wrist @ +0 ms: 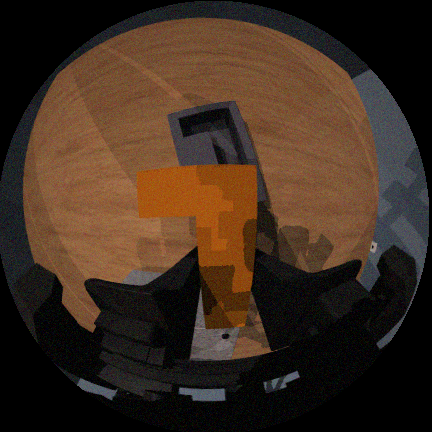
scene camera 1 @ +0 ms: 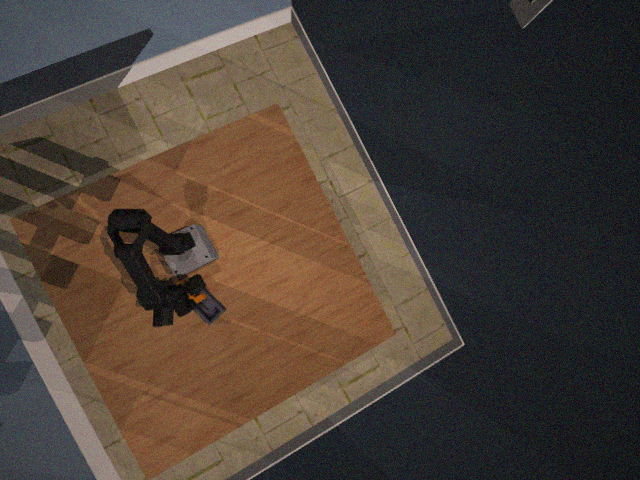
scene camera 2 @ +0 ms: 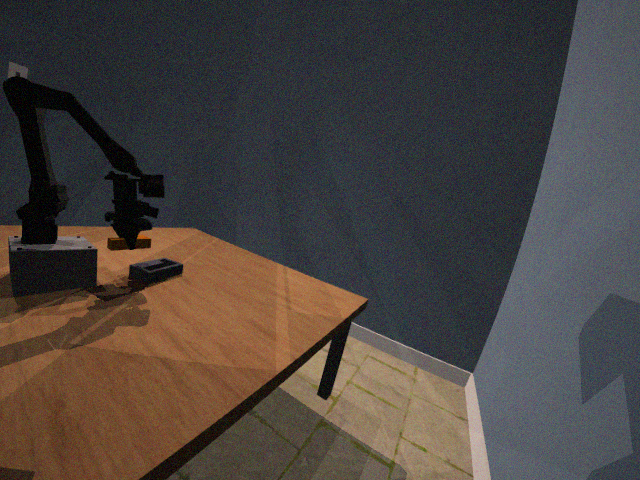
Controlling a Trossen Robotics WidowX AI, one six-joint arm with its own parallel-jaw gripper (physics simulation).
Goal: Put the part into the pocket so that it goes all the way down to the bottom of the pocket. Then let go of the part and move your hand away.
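Places are measured from the arm's base along level axes (x back, y right, z up), in millimetres.
Pixels of known places: gripper, fingertip midpoint: (wrist: 221,249) (scene camera 1: 190,292) (scene camera 2: 129,248); arm's base, origin of the base link: (scene camera 1: 185,242) (scene camera 2: 38,241).
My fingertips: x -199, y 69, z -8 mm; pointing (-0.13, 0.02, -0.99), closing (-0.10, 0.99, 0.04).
Ahead of a thing's pixels: the offset from my fingertips to its middle. Level surfaces: height alone.
The part, an orange L-shaped piece {dx +1, dy -16, dz +16 mm} (scene camera 1: 196,298) (scene camera 2: 115,243) (wrist: 225,192), is held level above the table, with its short arm pointing left in the wrist view. My gripper (scene camera 1: 189,290) (scene camera 2: 132,244) (wrist: 221,249) is shut on its long leg. The dark grey block {dx -89, dy -5, dz -79 mm} (scene camera 1: 211,319) (scene camera 2: 166,271) (wrist: 194,150) with the L-shaped pocket rests on the table. In the wrist view the block lies beyond the part, turned slightly relative to it, and the part hides its near end. The visible stretch of the pocket holds no part. In scene camera 2 the part is higher than the block, apart from it.
The light grey base box (scene camera 1: 201,258) (scene camera 2: 54,268) (wrist: 212,345) of the arm stands close to the block. The wooden table {dz -97 mm} (scene camera 1: 289,289) (scene camera 2: 222,330) (wrist: 125,105) carries both, with shadows across it. A wall outlet (wrist: 373,246) shows at the right of the wrist view.
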